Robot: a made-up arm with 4 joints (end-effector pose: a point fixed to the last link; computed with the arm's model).
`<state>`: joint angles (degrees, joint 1 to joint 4).
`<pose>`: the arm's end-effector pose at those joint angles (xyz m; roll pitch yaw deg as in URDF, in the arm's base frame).
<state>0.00 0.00 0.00 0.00</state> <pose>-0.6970 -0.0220 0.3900 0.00 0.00 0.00</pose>
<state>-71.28 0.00 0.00 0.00</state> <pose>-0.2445 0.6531 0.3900 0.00 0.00 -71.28</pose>
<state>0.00 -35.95 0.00 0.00</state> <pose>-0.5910 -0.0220 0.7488 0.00 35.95 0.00</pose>
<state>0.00 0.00 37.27 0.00</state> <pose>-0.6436 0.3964 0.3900 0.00 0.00 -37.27</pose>
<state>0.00 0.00 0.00 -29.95</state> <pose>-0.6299 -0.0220 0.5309 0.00 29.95 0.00</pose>
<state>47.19 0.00 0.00 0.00</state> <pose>-0.4575 -0.5263 0.3900 0.00 0.00 47.19</pose>
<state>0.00 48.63 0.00 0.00</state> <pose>-0.4795 -0.0220 -0.0594 0.00 -48.63 0.00</pose>
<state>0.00 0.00 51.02 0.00</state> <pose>-0.5581 0.5292 0.3900 0.00 0.00 -51.02</pose>
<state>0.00 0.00 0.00 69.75</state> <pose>-0.5544 -0.0220 0.0754 0.00 -69.75 0.00</pose>
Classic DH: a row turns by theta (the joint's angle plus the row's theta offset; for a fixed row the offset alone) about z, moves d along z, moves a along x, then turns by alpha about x. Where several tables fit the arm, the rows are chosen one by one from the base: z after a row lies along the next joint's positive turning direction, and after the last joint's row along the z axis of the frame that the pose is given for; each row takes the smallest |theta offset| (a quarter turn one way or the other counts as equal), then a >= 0, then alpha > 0; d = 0 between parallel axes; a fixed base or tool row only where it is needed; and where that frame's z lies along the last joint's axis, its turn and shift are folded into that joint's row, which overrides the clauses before.
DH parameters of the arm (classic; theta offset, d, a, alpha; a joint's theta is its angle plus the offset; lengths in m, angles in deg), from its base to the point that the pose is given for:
joint 1: 0 0.406 -0.091 90
joint 2: 0 -0.108 0.041 90
joint 3: 0 0.071 -0.35 -90
joint 4: 0 0.13 -0.297 -90
tool (fixed): 0 0.055 0 0

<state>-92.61 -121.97 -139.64 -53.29</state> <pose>-0.0976 0.1873 -0.1186 69.84 -54.18 45.98</pose>
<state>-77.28 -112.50 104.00 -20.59</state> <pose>0.7041 0.1962 0.3161 -107.32 -20.11 178.02</pose>
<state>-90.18 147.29 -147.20 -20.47</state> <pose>-0.1106 0.6614 0.6718 -162.83 7.54 -59.39</pose>
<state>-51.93 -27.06 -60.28 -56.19</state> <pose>-0.3283 -0.1716 0.6257 52.05 59.93 53.38</pose>
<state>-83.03 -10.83 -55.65 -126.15</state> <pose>-0.0715 -0.0168 0.5259 166.87 46.93 142.47</pose>
